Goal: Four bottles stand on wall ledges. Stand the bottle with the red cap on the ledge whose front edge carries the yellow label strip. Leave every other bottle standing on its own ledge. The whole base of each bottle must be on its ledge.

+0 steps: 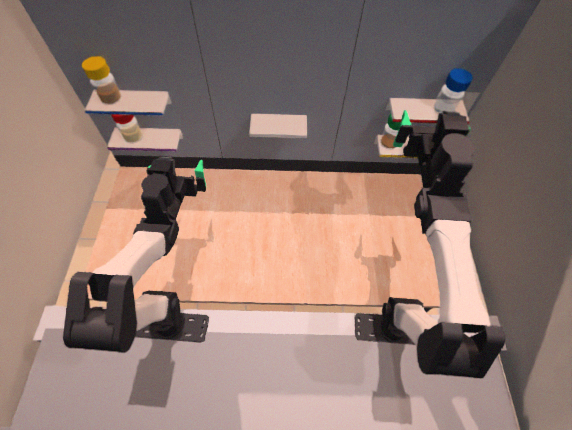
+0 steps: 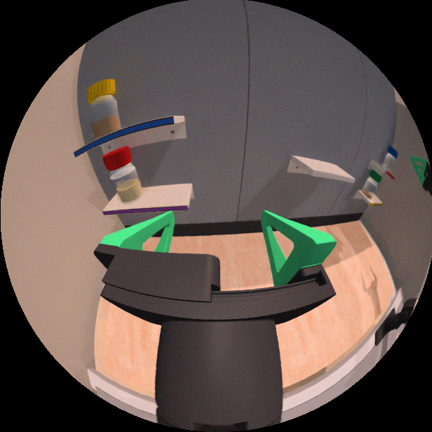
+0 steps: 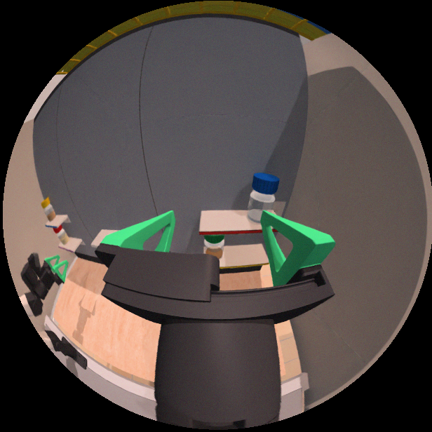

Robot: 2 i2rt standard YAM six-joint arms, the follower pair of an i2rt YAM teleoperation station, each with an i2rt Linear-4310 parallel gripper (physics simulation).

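Frame: origin at the left arm's base, x ahead, y left, z up, level; millimetres.
Where they show: left gripper, fingertip midpoint: point(image 1: 184, 159); right gripper, fingertip midpoint: point(image 1: 426, 113); left arm's base at its link origin: point(image 1: 169, 326); right arm's base at its link origin: point(image 1: 392, 329).
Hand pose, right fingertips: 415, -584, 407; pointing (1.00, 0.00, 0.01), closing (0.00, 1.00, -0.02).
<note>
Each offset is from my right fingertips to the top centre of the thing, as dx, dy, dz. Level surfaces: height alone.
The red-capped bottle @[+85, +770, -134] point(image 1: 130, 130) point(image 2: 128, 178) stands on the purple-strip ledge @[+84, +738, -239] point(image 1: 162, 139) point(image 2: 167, 195) at the lower left. The yellow-strip ledge point(image 3: 247, 254) is at the lower right; the green-capped bottle @[+132, +6, -134] point(image 1: 389, 137) point(image 3: 214, 246) stands at its left part. The yellow-capped bottle @[+89, +782, +6] point(image 1: 103, 84) point(image 2: 105, 111) stands on the blue-strip ledge @[+84, +738, -99] point(image 1: 145, 101). The blue-capped bottle @[+132, -100, +6] point(image 1: 452, 91) point(image 3: 262, 199) stands on the red-strip ledge @[+128, -61, -99] point(image 1: 412, 109) point(image 3: 225, 220). My left gripper point(image 1: 175, 166) point(image 2: 217, 215) is open and empty, in front of and to the right of the red-capped bottle. My right gripper point(image 1: 437, 121) point(image 3: 217, 215) is open and empty before the right ledges.
A bare middle ledge @[+106, +339, -169] point(image 1: 278, 125) point(image 2: 320, 167) is on the wall between the two pairs. The blue-strip ledge is above the red-capped bottle, and the red-strip ledge is above the yellow-strip one. Side walls stand close at the far left and right. A wooden surface @[dz -429] point(image 1: 280, 240) lies below.
</note>
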